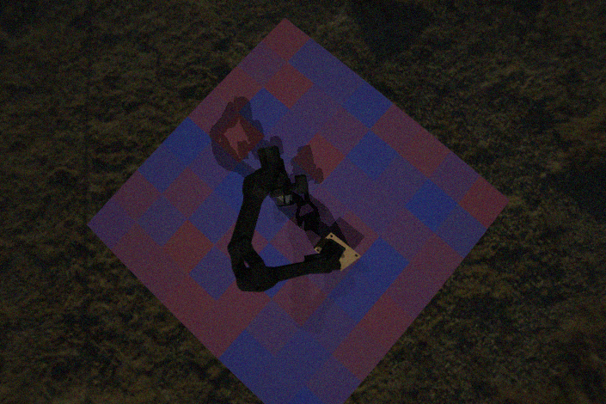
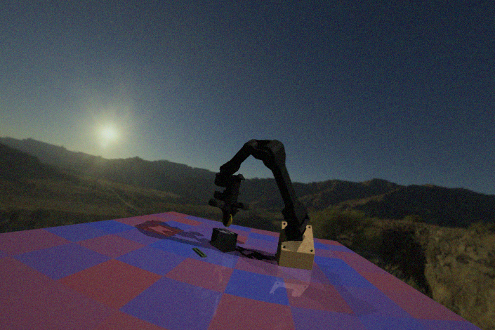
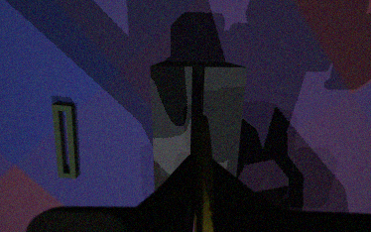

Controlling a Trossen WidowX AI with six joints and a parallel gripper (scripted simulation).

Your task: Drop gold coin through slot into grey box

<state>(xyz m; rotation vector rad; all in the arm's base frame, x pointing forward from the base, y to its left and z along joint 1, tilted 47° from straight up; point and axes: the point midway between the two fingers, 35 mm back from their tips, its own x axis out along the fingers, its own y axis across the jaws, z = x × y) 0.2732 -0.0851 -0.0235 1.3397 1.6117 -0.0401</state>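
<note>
My gripper tip is now 20 mm below the gold coin.
</note>
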